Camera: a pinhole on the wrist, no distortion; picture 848 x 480 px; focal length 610.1 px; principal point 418.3 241.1 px. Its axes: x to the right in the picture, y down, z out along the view. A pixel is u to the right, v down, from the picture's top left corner.
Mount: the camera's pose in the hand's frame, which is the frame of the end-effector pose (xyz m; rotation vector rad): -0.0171 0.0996 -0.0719 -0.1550 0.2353 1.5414
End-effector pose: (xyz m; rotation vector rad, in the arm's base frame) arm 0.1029 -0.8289 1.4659 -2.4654 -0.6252 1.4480
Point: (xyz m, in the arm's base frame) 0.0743 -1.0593 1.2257
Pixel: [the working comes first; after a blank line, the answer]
In the camera's frame: 0.1313 -0.0698 0.2663

719 81
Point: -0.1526 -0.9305 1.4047
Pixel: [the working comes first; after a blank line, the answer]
In the camera's frame: -0.1302 0.1053 0.2996

153 455
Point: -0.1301 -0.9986 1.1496
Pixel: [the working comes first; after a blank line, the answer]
In the camera's frame: 0.0055 -0.0616 0.4544

426 158
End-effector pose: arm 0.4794 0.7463 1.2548 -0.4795 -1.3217 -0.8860
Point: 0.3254 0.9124 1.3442
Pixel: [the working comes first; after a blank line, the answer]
In the camera's frame: -0.1779 -0.0439 0.2793

30 145
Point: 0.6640 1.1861 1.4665
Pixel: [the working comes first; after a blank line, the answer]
In the camera's frame: 0.2535 -0.0716 0.4122

794 135
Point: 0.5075 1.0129 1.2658
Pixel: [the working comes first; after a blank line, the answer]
In the camera's frame: 0.0173 0.0617 0.2666

458 382
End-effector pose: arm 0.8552 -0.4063 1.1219 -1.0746 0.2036 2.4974
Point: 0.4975 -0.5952 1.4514
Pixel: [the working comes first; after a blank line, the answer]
In the camera's frame: 0.0879 0.0877 0.5157

522 345
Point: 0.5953 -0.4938 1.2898
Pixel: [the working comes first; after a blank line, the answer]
In the camera's frame: 0.0006 -0.0106 0.3464

419 222
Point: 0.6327 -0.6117 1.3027
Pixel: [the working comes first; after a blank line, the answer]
In the camera's frame: 0.0995 0.0586 0.3165

610 354
